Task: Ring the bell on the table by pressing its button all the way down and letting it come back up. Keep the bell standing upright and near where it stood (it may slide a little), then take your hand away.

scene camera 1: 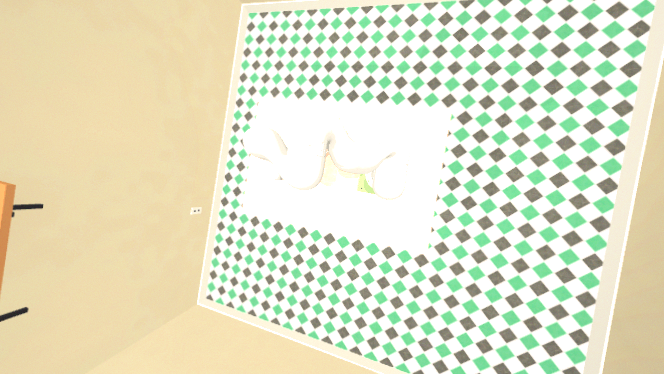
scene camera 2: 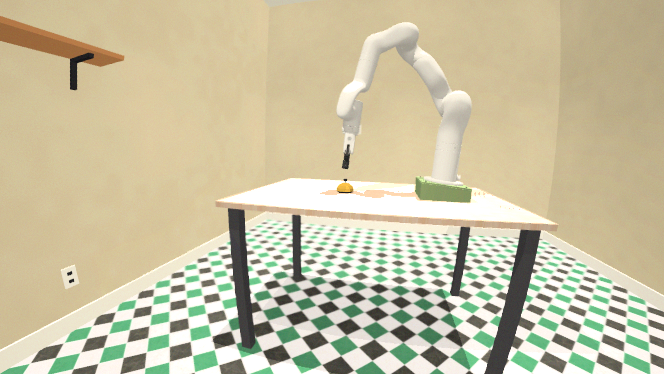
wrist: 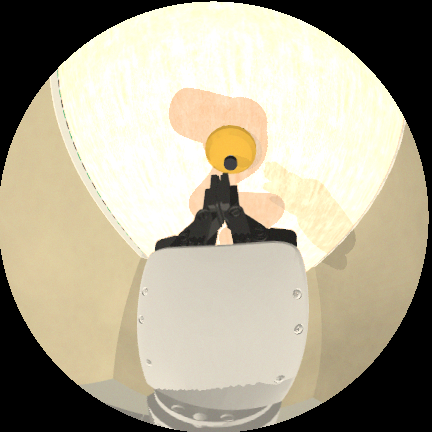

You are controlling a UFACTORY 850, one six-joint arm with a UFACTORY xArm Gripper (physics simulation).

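The bell, a yellow-orange dome [scene camera 2: 345, 188] [wrist: 229, 142] with a black button [scene camera 2: 345, 180] [wrist: 230, 163] on top, stands upright on the table [scene camera 2: 280, 200] [wrist: 125, 100]. My gripper [scene camera 2: 345, 168] [wrist: 221, 184] is shut with nothing between its black fingers. In scene camera 2 its tips are a short way above the button, with a gap between them, and point down. In the wrist view the fingertips show just below the button. The bell does not show in scene camera 1, where the white arm [scene camera 1: 360, 150] hangs over the table.
The arm's green base block [scene camera 2: 442, 191] [scene camera 1: 365, 185] stands on the right part of the table in scene camera 2. A wooden shelf [scene camera 2: 60, 42] [scene camera 1: 6, 210] is on the wall, away from the table. Shadows of the arm fall around the bell.
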